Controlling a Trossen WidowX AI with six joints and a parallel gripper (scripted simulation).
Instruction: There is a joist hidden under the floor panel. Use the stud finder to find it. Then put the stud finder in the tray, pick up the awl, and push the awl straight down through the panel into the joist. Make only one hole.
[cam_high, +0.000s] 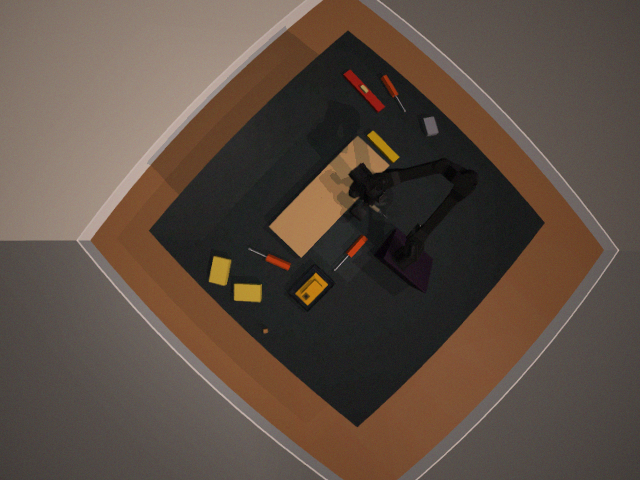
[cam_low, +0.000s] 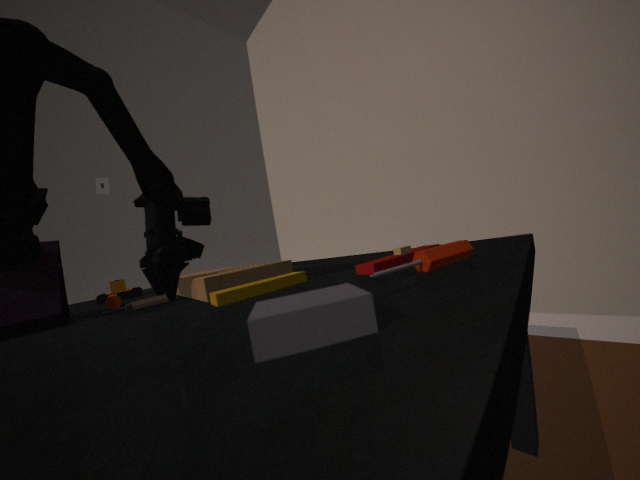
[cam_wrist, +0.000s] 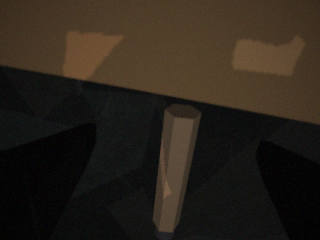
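My gripper tip is now 60 mm past the awl and 10 mm to the left of it. From my gripper tip the other things lie so: yellow stud finder 430 mm to the left, 100 mm behind, 40 mm above; dark tray 410 mm to the left, 100 mm behind, 10 mm above; yellow bar 220 mm to the right, 120 mm ahead.
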